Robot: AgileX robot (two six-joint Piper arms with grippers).
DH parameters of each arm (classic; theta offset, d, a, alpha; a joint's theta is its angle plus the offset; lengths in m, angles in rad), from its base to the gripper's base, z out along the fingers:
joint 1: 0 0.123 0 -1.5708
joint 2: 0.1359 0 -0.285 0
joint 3: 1.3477 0 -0.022 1.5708
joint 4: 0 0.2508 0 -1.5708
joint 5: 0 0 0.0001 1.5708
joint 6: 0 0.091 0 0
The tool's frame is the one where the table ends.
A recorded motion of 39 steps. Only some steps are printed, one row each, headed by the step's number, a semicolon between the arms.
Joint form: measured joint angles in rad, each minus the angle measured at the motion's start. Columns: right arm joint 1, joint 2, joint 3, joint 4, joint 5, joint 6; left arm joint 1, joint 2, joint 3, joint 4, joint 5, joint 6.
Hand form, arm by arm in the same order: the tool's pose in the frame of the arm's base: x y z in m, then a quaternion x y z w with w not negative. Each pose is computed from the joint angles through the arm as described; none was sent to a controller.
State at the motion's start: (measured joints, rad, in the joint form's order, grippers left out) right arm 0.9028 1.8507 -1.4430 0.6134 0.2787 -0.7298; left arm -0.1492 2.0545 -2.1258 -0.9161 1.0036 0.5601
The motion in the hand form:
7: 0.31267 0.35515 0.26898 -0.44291 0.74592 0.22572 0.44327; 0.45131 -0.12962 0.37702 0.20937 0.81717 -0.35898 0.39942
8: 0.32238 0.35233 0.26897 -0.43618 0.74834 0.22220 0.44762; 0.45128 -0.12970 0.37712 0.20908 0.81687 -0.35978 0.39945
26: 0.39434 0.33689 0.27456 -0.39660 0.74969 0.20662 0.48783; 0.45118 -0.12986 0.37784 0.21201 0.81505 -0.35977 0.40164
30: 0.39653 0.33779 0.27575 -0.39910 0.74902 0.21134 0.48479; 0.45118 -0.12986 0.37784 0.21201 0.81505 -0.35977 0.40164
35: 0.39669 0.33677 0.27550 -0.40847 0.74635 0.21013 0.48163; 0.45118 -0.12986 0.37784 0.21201 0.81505 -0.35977 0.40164
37: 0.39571 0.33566 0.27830 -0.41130 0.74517 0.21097 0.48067; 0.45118 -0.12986 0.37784 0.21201 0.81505 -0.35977 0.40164
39: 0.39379 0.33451 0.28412 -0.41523 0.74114 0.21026 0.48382; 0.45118 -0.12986 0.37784 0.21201 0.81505 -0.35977 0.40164
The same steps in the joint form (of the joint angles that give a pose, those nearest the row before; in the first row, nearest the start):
7: -0.0852 0.1354 -0.1654 -0.0208 0.0162 -0.0038; 0.0000 0.0018 0.0000 -0.0018 0.0021 0.0057
8: -0.1043 0.1510 -0.1888 -0.0220 0.0190 -0.0038; 0.0000 0.0018 0.0001 -0.0037 0.0021 0.0058
26: -0.2294 0.3035 -0.4456 -0.0086 0.0633 -0.0283; 0.0000 0.0018 -0.0016 -0.0074 0.0021 0.0138
30: -0.2333 0.3143 -0.4700 0.0013 0.0859 -0.0350; 0.0000 0.0018 -0.0016 -0.0074 0.0021 0.0138
35: -0.2372 0.3143 -0.4716 0.0140 0.1022 -0.0643; 0.0000 0.0018 -0.0016 -0.0074 0.0021 0.0138
37: -0.2388 0.3077 -0.4716 0.0157 0.1127 -0.0691; 0.0000 0.0018 -0.0016 -0.0074 0.0021 0.0138
39: -0.2388 0.2956 -0.4716 0.0137 0.1195 -0.0757; 0.0000 0.0018 -0.0016 -0.0074 0.0021 0.0138

